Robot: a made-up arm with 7 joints.
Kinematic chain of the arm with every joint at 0, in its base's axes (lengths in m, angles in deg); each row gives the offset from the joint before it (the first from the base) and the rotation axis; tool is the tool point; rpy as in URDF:
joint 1: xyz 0 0 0.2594 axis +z
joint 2: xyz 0 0 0 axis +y
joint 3: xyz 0 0 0.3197 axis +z
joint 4: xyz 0.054 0 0 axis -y
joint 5: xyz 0.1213 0 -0.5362 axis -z
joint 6: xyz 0 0 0 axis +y
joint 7: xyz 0.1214 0 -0.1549 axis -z
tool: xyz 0 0 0 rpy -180 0 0
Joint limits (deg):
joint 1: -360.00..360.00
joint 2: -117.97..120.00
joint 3: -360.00..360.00
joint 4: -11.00..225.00
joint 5: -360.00..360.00
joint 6: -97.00..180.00
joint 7: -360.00..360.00
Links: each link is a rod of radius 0.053 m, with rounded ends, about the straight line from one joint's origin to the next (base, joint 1, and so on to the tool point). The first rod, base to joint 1, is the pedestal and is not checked.
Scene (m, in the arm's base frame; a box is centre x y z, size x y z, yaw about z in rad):
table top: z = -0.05
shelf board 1: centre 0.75 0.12 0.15 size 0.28 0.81 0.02 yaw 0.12
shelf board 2: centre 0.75 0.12 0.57 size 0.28 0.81 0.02 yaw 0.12
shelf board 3: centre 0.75 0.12 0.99 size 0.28 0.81 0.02 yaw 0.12
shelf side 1: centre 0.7 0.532 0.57 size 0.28 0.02 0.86 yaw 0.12
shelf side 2: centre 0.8 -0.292 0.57 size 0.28 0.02 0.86 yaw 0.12
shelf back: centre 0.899 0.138 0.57 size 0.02 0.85 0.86 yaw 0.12
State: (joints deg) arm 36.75 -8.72 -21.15 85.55 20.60 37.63 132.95
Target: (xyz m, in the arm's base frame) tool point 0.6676 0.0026 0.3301
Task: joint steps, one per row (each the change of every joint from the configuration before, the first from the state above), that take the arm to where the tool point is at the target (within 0.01 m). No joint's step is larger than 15 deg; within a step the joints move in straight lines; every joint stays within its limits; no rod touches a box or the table.
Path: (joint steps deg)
1: -0.59 -12.70 2.14 -8.69 -0.38 7.95 0.00
2: -0.59 -12.70 2.15 -8.70 -0.38 7.95 0.00
3: -0.59 -12.70 2.14 -8.69 -0.38 7.95 0.00
4: -6.23 0.05 -5.18 -9.36 -1.43 10.45 0.00
5: -6.23 0.04 -5.19 -9.35 -1.42 10.45 0.00
6: -6.22 0.05 -5.19 -9.36 -1.43 10.45 0.00
7: 3.89 10.79 0.36 6.62 1.25 -13.30 0.00
8: 3.89 10.79 0.37 6.61 1.24 -13.31 0.00
9: 3.89 10.79 0.36 6.62 1.25 -13.30 0.00

